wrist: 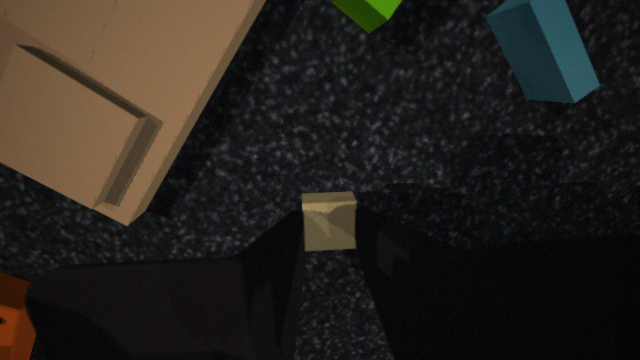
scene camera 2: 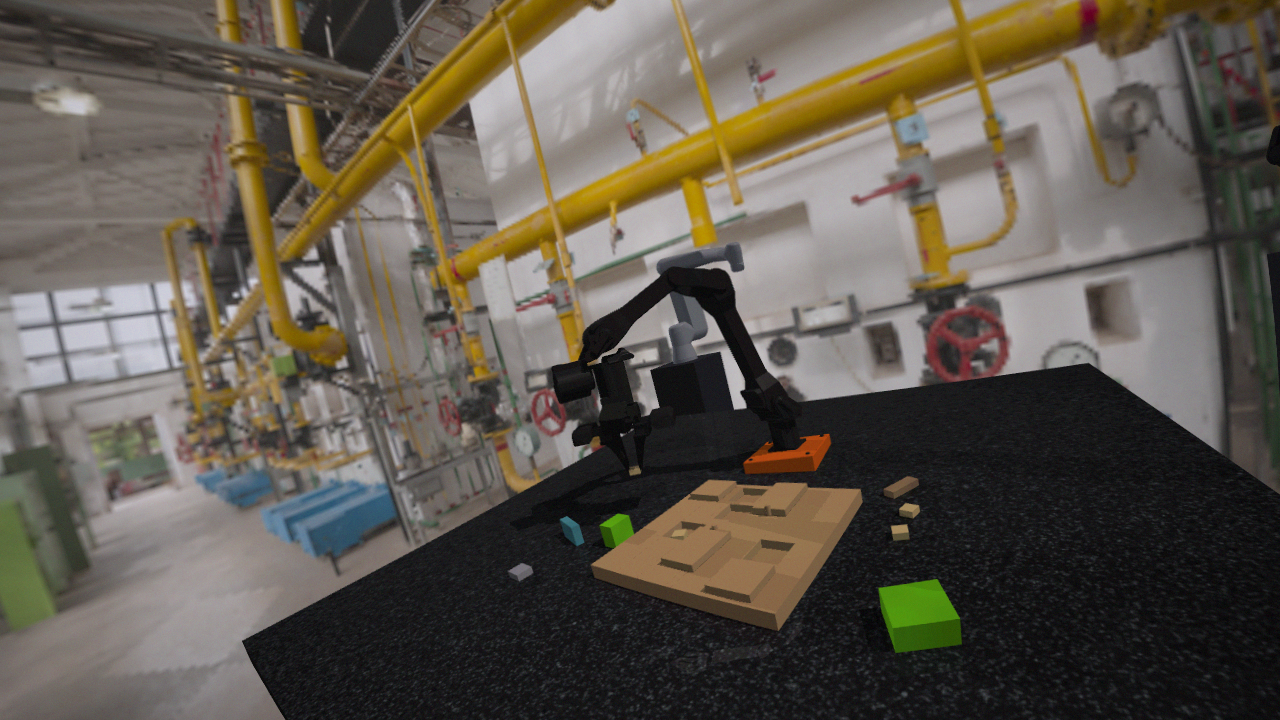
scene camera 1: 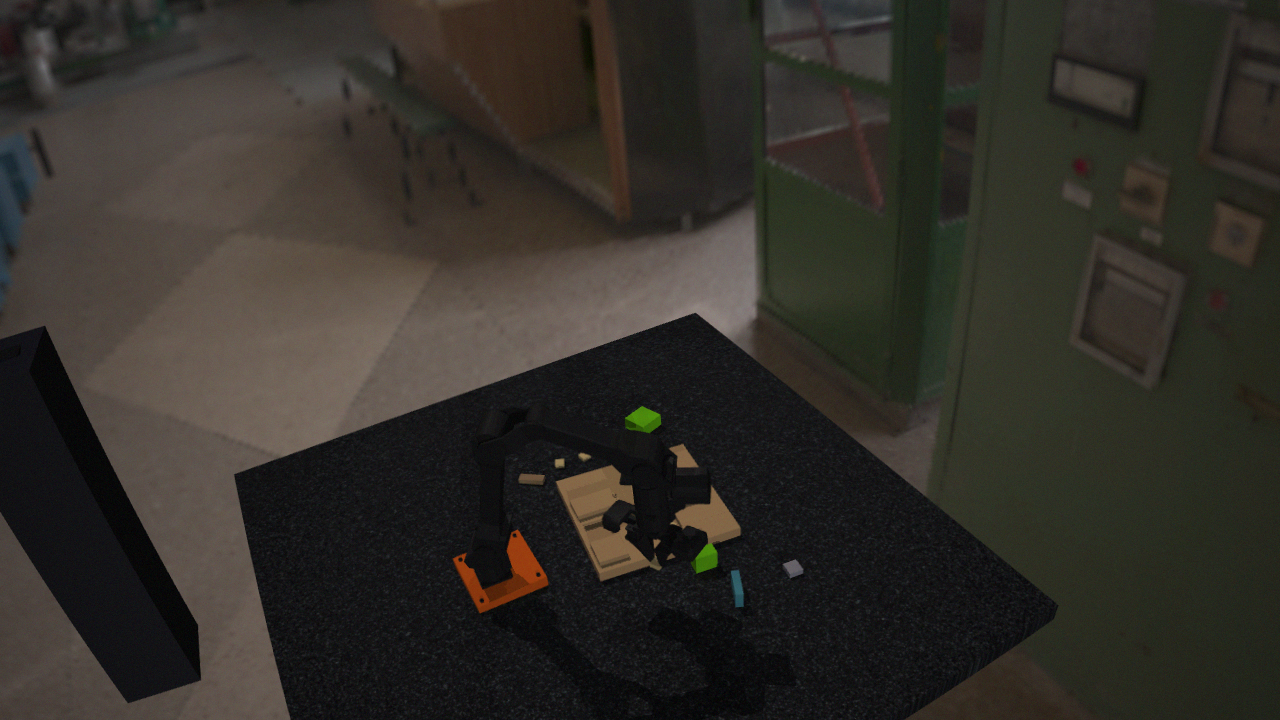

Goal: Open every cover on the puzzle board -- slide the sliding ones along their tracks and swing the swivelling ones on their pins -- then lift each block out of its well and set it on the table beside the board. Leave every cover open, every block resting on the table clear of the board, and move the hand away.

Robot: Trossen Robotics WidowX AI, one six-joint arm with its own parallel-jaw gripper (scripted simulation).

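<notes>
Small green cube, large green block, tan puzzle board: in sight. My gripper too, also visible in scene camera 2 and the wrist view.
</notes>
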